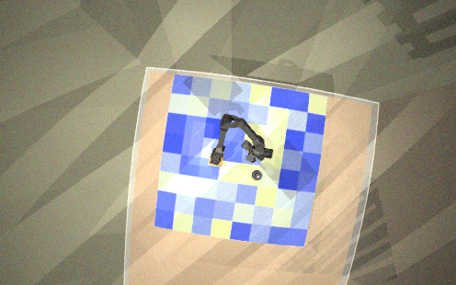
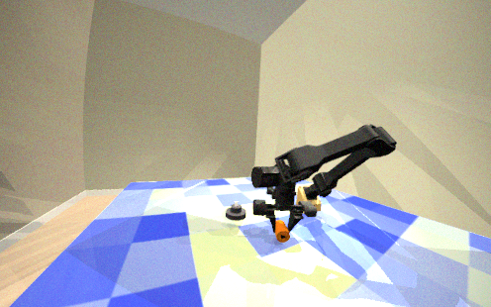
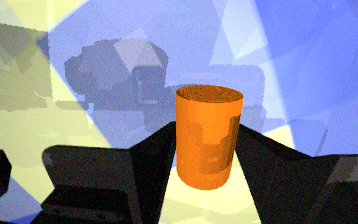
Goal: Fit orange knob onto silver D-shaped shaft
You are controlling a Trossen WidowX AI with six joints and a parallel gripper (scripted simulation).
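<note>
My gripper tip is now 1 cm to the left of the orange knob and 1 cm below it. From my gripper tip the other things lie so: round dark pedestal 18 cm to the right, 10 cm ahead, 1 cm above.
</note>
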